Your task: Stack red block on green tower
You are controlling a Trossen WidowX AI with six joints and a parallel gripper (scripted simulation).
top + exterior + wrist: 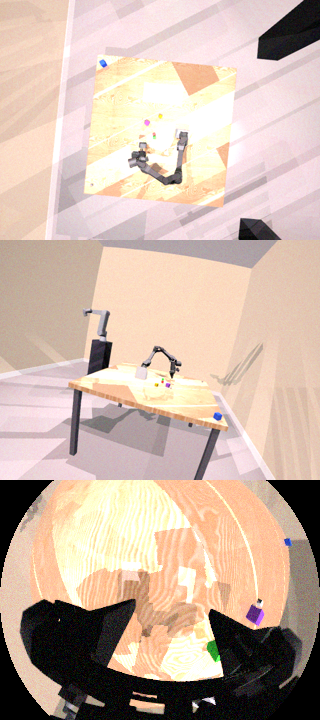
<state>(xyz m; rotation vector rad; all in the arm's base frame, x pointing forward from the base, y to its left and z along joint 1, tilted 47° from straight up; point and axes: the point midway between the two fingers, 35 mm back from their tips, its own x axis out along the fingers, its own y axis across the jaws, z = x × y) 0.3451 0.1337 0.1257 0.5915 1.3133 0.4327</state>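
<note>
My gripper tip is now 140 mm to the left of the red block, 90 mm past it and 30 mm above it. Round my gripper tip: purple block (240 mm to the right, 20 mm below, 20 mm behind); yellow block (310 mm to the right, 140 mm behind, 30 mm below); blue block (740 mm to the right, 430 mm ahead, 20 mm below).
</note>
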